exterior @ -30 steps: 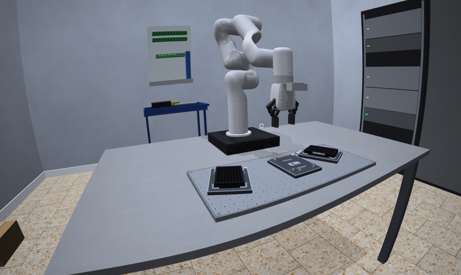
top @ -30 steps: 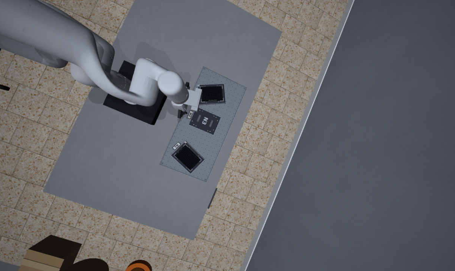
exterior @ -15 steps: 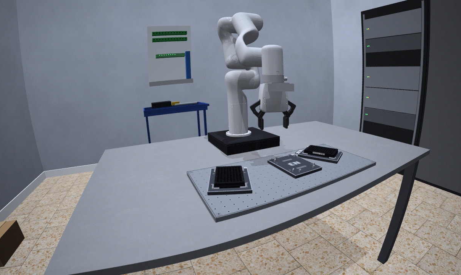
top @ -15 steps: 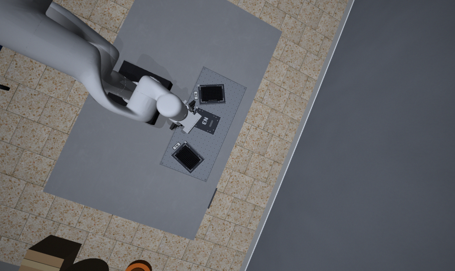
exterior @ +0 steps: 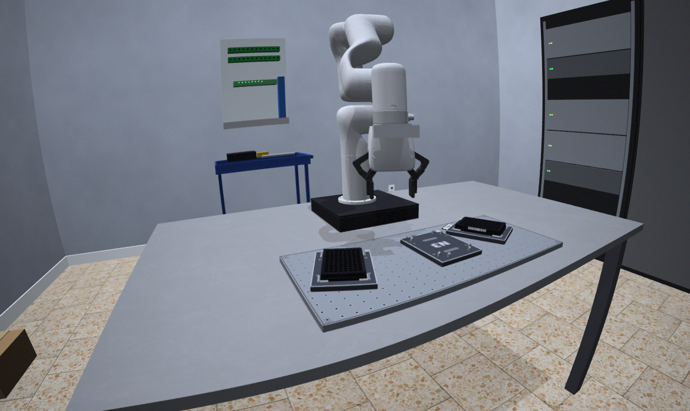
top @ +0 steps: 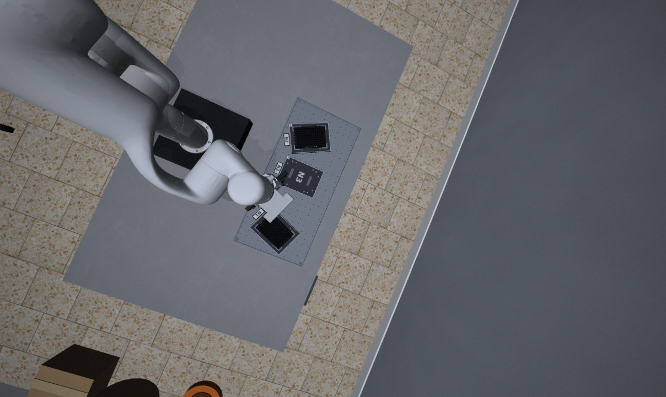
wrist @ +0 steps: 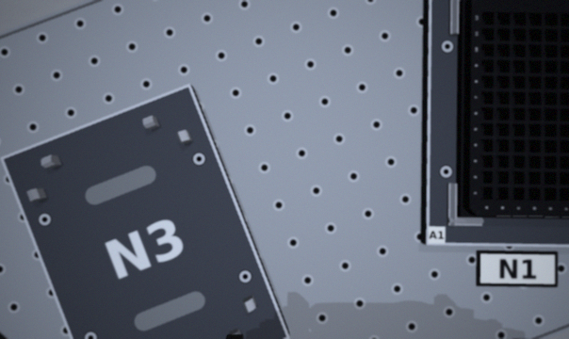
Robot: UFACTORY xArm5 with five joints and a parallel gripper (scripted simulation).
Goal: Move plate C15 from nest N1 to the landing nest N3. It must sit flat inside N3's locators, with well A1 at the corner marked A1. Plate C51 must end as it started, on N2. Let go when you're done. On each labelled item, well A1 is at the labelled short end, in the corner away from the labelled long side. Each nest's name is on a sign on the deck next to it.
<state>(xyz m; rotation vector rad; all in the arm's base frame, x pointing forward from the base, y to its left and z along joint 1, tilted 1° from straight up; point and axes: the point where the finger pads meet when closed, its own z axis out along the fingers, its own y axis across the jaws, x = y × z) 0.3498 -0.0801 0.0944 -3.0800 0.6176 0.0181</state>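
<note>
The plate C15 is 6 cm ahead of my hand, 15 cm to the right of it and 11 cm below it. The rest, counted from my hand: nest N3 (6 cm ahead, 9 cm to the left, 13 cm below).
</note>
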